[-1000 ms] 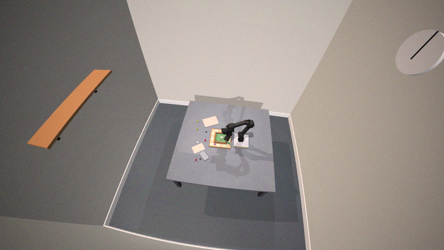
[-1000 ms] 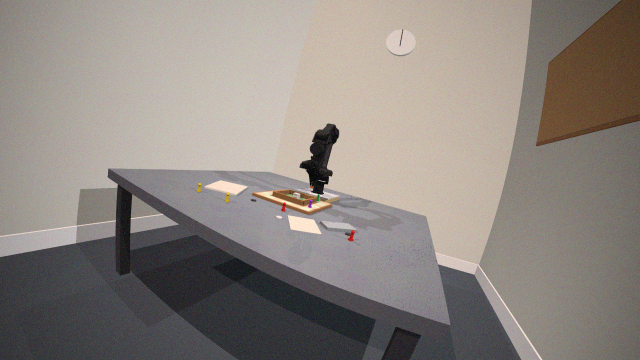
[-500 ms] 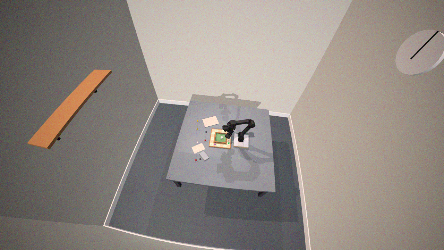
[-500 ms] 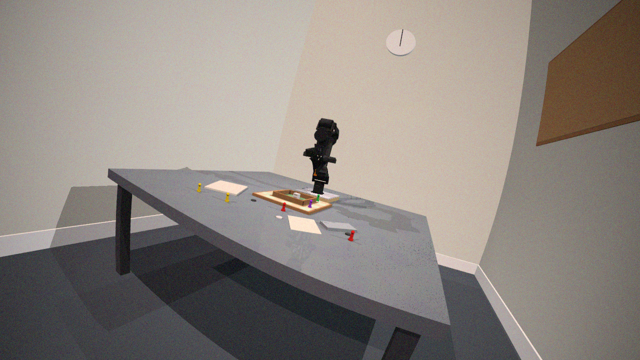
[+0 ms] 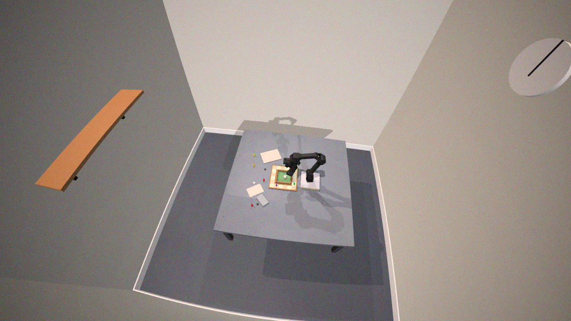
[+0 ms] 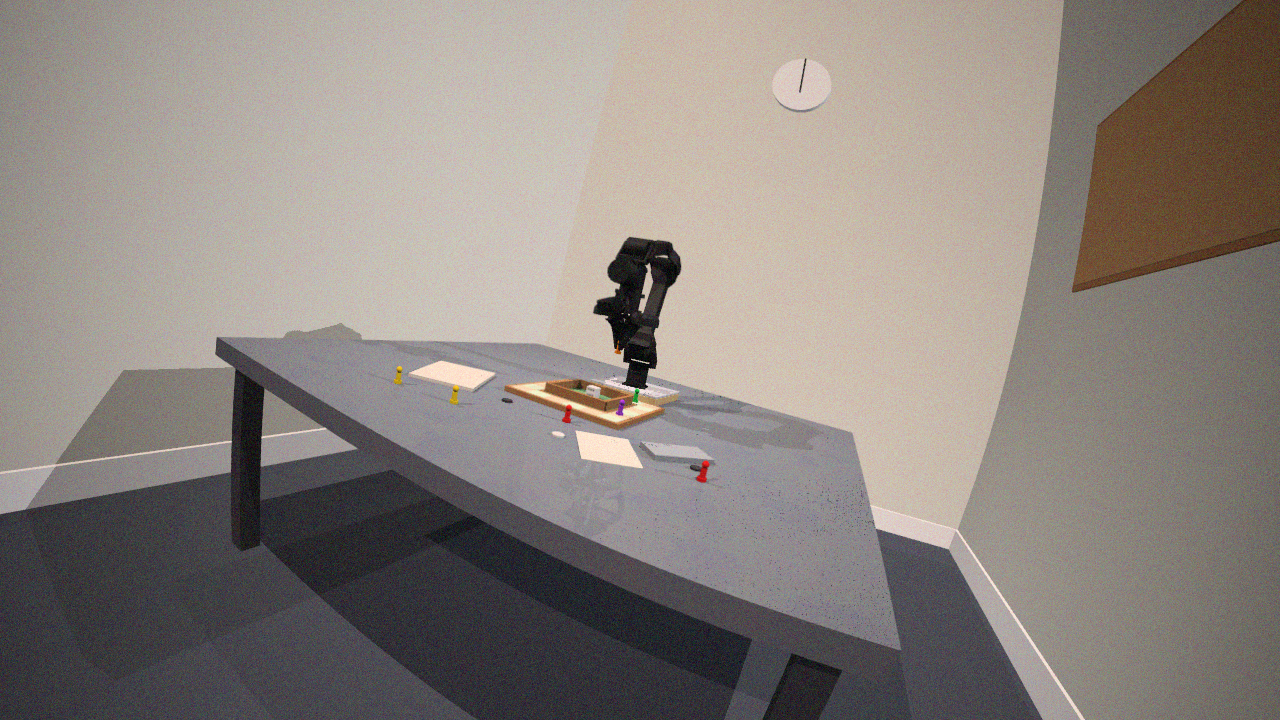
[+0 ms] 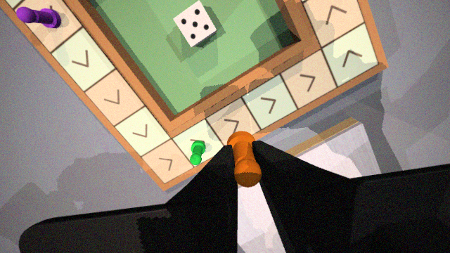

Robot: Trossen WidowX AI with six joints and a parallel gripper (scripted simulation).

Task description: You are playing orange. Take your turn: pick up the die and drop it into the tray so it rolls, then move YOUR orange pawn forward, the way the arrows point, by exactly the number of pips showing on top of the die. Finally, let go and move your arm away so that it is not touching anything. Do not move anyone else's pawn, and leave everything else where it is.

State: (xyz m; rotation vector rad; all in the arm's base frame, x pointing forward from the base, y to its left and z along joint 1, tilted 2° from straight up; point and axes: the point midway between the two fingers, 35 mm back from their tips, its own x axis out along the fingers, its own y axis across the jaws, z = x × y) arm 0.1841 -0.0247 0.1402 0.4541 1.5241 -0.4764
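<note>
The white die is 11 cm below my gripper tip, 7 cm ahead of it and 2 cm to the right of it. Also, from my gripper tip: green tray: 12 cm below, 8 cm ahead, 2 cm to the right; then orange pawn: 1 cm above; then green pawn: 10 cm below, 7 cm to the left, 2 cm behind.
</note>
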